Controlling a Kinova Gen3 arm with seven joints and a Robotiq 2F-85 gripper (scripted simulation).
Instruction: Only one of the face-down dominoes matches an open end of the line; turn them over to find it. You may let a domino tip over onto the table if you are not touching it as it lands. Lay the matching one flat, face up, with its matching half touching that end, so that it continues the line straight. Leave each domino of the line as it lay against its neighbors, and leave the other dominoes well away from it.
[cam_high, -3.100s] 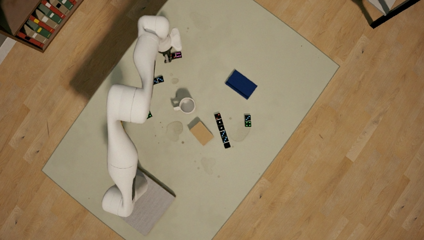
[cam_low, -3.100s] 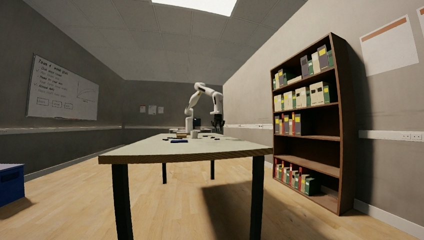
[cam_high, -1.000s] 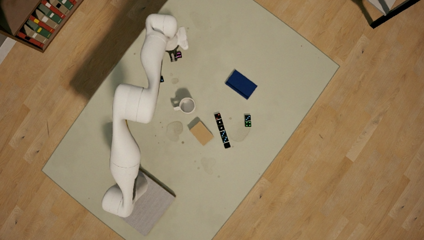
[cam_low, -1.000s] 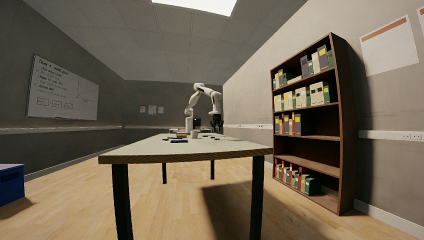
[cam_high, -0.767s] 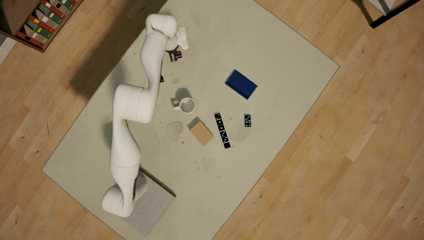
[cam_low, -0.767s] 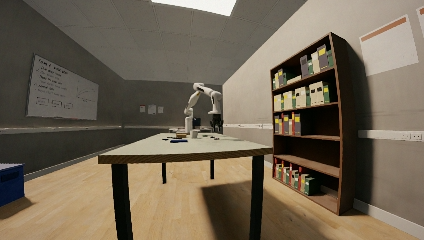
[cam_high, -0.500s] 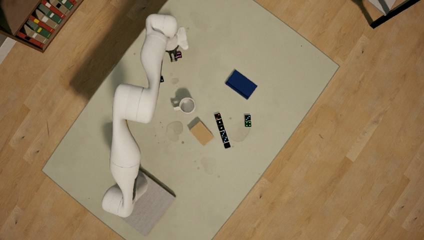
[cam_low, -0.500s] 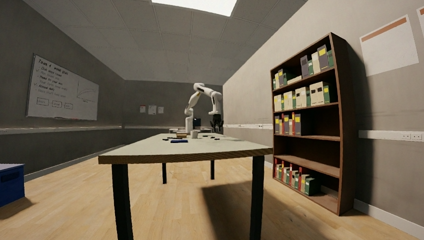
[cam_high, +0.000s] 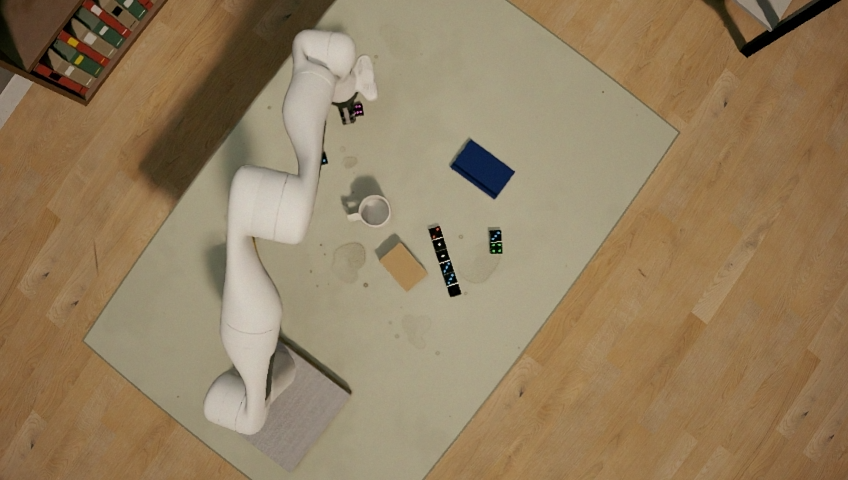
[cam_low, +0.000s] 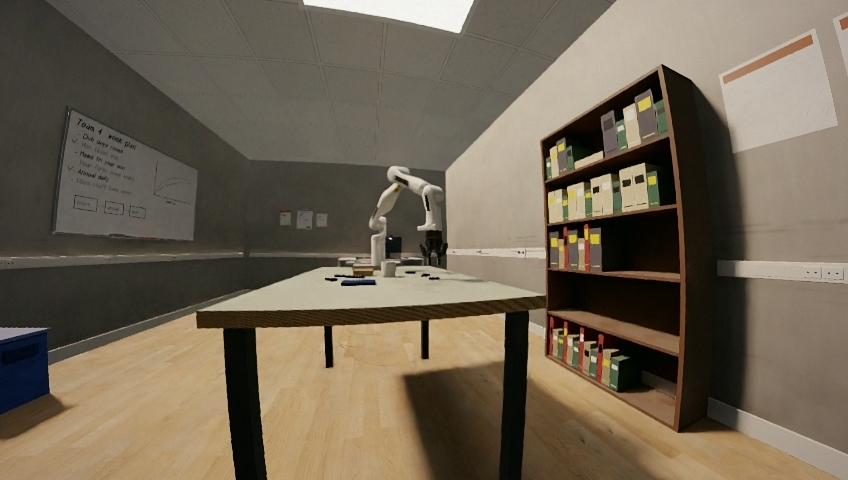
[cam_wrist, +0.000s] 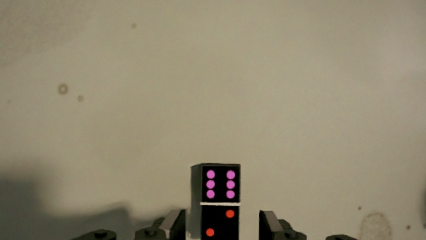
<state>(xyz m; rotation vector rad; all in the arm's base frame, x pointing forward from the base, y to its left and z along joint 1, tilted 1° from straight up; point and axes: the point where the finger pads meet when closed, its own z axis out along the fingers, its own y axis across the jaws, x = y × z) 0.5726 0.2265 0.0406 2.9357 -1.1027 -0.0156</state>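
The domino is 7 cm below my hand. From my hand the other things lie so: white mug 19 cm to the right, 15 cm behind, 5 cm below; tan block 31 cm to the right, 21 cm behind, 6 cm below.
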